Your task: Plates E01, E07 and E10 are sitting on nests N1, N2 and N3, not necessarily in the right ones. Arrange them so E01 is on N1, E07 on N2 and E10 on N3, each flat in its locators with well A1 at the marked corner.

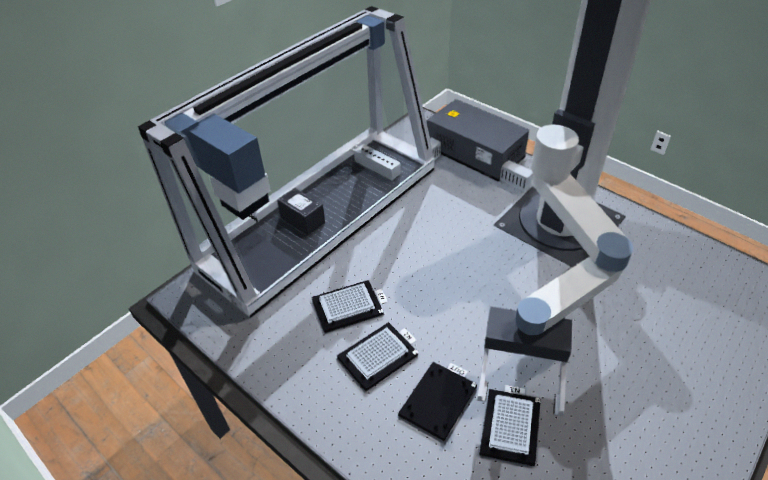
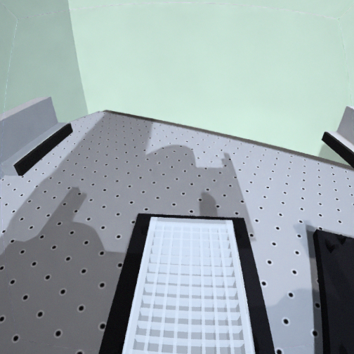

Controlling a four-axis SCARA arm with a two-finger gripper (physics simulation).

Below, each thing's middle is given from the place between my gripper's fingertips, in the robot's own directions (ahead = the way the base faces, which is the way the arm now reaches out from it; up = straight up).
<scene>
I see the OUT nest (image 1: 440,397) 3 cm ahead of my hand, 18 cm to the right of it and 14 cm below it. The rest, counted from my hand: dark grey box (image 1: 473,127): 81 cm behind, 66 cm to the right, 9 cm below; nest N3 (image 1: 327,327): 4 cm behind, 53 cm to the right, 14 cm below; nest N2 (image 1: 366,384): 3 cm ahead, 37 cm to the right, 14 cm below.
</scene>
